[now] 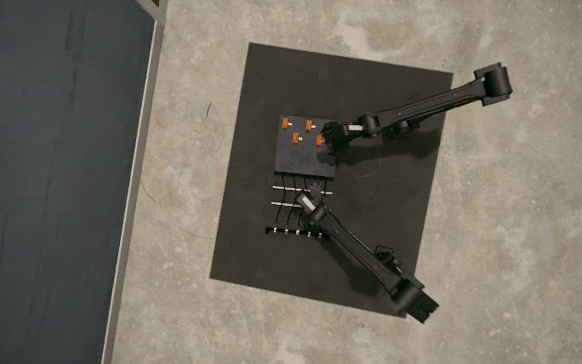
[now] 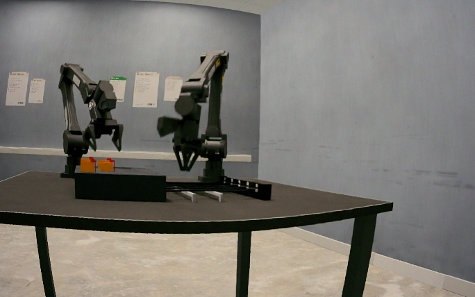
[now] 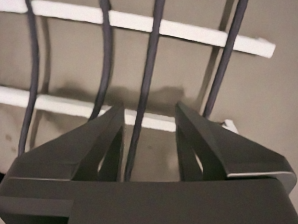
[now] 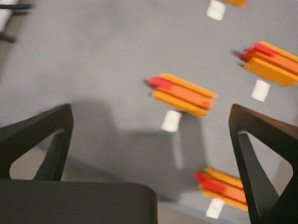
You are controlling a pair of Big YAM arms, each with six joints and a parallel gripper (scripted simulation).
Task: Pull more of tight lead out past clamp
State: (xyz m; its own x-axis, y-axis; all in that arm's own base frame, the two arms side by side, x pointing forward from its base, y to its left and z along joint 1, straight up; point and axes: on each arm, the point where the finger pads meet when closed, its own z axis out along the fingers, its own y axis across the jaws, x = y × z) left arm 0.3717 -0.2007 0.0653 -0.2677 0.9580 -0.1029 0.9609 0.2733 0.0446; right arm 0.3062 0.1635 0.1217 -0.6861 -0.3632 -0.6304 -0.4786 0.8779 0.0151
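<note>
The orange handle lies 3 cm ahead of my right hand, 1 cm to the right of it and 6 cm below it.
</note>
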